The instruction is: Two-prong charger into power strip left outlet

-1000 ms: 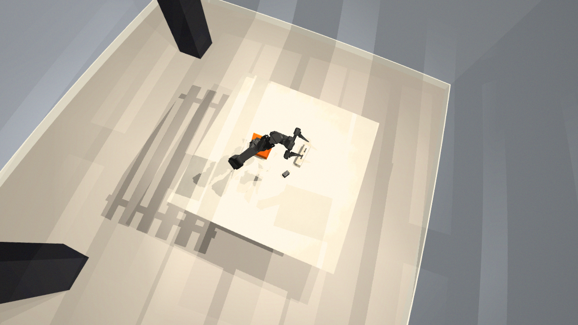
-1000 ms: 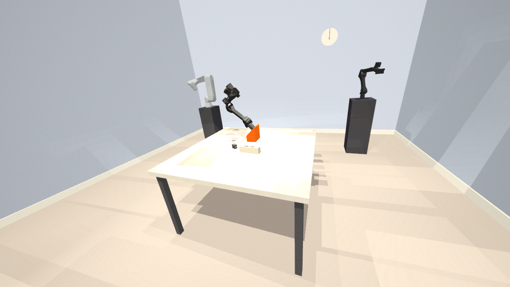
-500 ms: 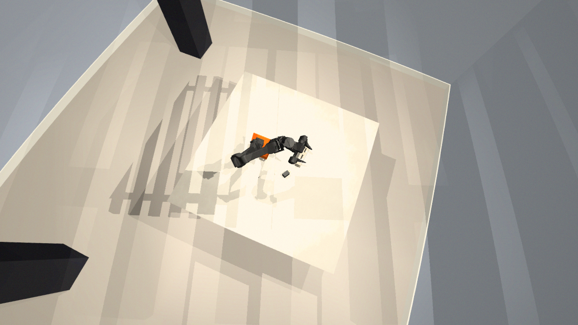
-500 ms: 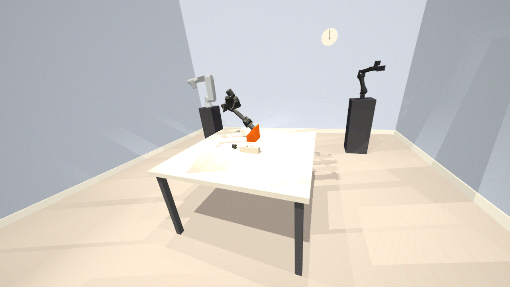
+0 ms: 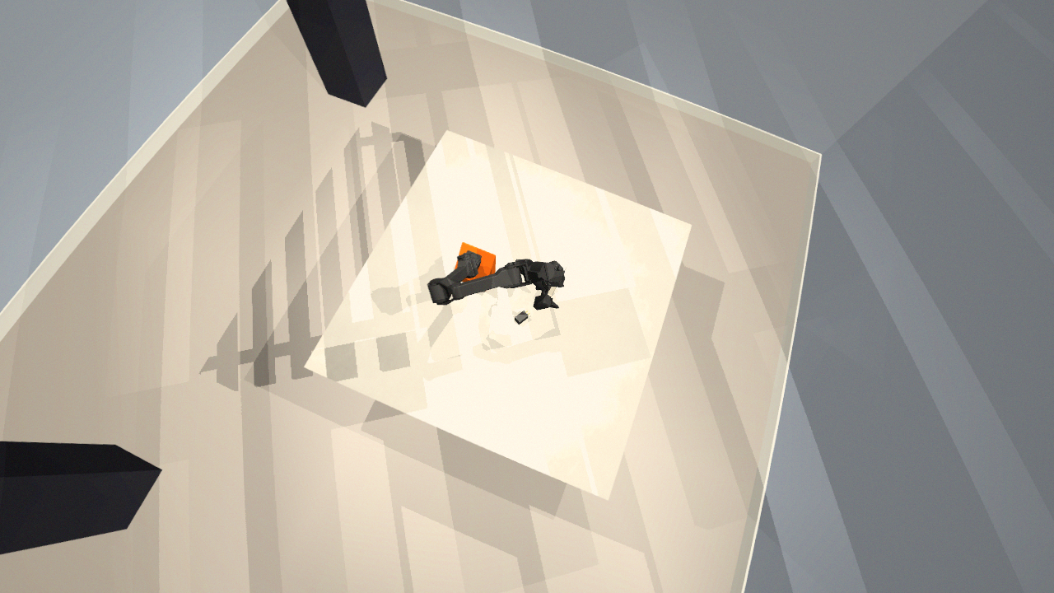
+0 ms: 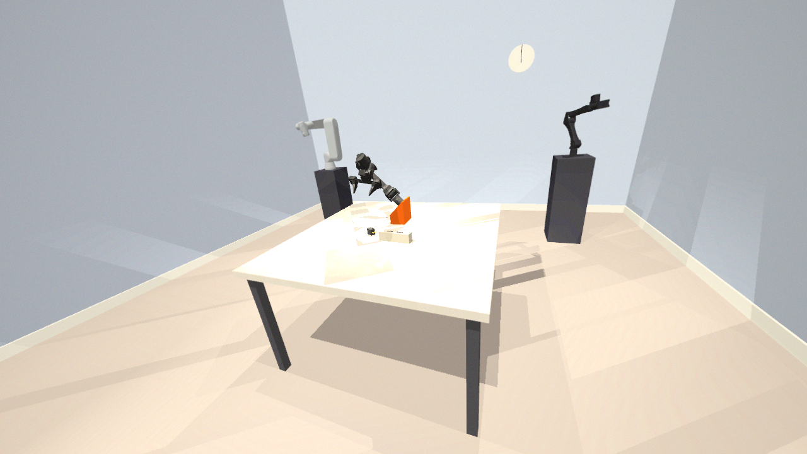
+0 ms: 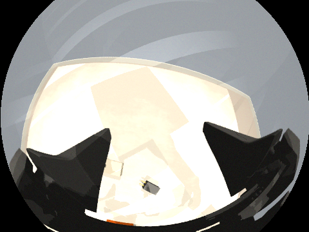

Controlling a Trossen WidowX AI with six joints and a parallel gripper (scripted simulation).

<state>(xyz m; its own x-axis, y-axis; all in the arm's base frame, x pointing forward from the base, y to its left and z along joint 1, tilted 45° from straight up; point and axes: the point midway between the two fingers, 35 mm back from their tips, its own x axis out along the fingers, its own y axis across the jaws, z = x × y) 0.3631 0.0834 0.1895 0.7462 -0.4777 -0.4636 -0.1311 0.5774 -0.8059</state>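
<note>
Right now my gripper tip is 11 cm past the black two-prong charger, 3 cm to the left of it and 28 cm above it.
</note>
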